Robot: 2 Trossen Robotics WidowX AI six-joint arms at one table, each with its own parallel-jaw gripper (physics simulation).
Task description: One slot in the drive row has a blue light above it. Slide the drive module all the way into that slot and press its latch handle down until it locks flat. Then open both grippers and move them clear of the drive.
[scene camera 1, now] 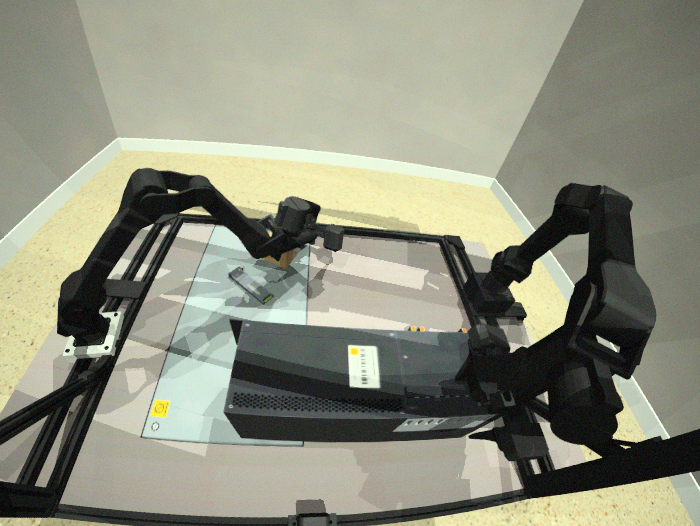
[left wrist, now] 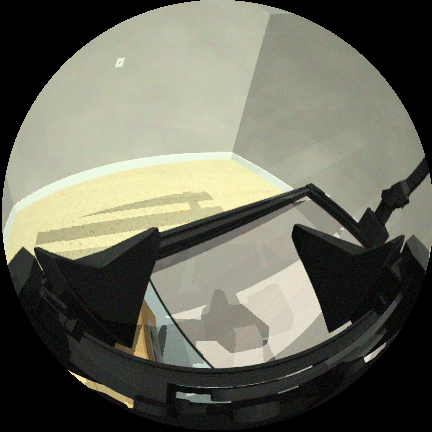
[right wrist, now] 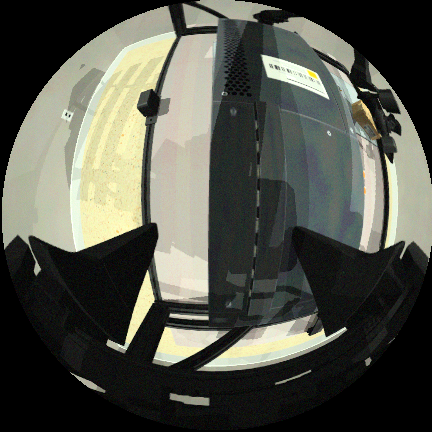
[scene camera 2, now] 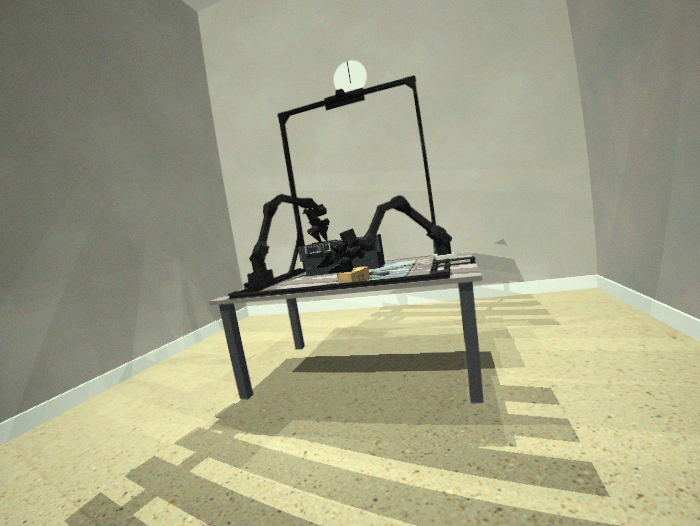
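Where they show: left gripper, fingertip midpoint: point(scene camera 1: 329, 223) point(left wrist: 228, 232) point(right wrist: 389, 154) point(scene camera 2: 322, 269); right gripper, fingertip midpoint: point(scene camera 1: 463, 407) point(right wrist: 227, 231); left arm's base, origin of the base link: point(scene camera 1: 92, 332) point(scene camera 2: 444, 253); right arm's base, origin of the base link: point(scene camera 1: 494, 286) point(left wrist: 378, 219) point(scene camera 2: 259, 271).
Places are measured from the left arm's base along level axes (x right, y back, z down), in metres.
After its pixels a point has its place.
The drive module point(scene camera 1: 251, 286) @(x -0.113, y -0.345, z 0.027 m), a slim grey bar with a green end, lies flat on the pale blue mat point(scene camera 1: 186, 350) @(x 0.042, y -0.196, z 0.037 m). The dark chassis point(scene camera 1: 305, 361) @(x 0.178, y -0.428, z -0.137 m) point(scene camera 2: 370, 254) @(x 0.098, y -0.373, z -0.041 m) point(right wrist: 315, 165) stands apart from it, nearer scene camera 1. Orange tabs point(scene camera 1: 417, 328) @(x 0.146, y -0.641, z -0.126 m) show along its far edge; the slot openings and blue light cannot be made out. My left gripper point(scene camera 2: 333, 263) @(x -0.264, y -0.569, z -0.040 m) point(left wrist: 228, 232) @(x -0.264, y -0.569, z -0.040 m) is open and empty, raised near the cardboard box, beyond and right of the module in scene camera 1. My right gripper point(scene camera 1: 472, 404) @(x 0.301, y -0.650, z -0.139 m) point(scene camera 2: 321, 238) @(x 0.301, y -0.650, z -0.139 m) point(right wrist: 227, 231) @(x 0.301, y -0.650, z -0.139 m) is open and empty over the chassis's right end.
A cardboard box point(scene camera 1: 285, 258) @(x -0.176, y -0.437, z 0.000 m) point(scene camera 2: 353, 275) @(x -0.307, y -0.434, z -0.002 m) point(left wrist: 145, 332) @(x -0.253, y -0.494, z -0.011 m) point(right wrist: 366, 119) @(x -0.198, y -0.456, z -0.010 m) stands on the mat's far part, partly hidden by the left gripper in scene camera 1. Dark frame rails point(scene camera 1: 390, 233) @(x -0.277, y -0.782, z 0.020 m) point(left wrist: 235, 215) @(x -0.304, y -0.662, z 0.019 m) border the table. A tall black frame point(scene camera 2: 287, 164) @(x 0.453, y -0.837, z -0.668 m) rises over it.
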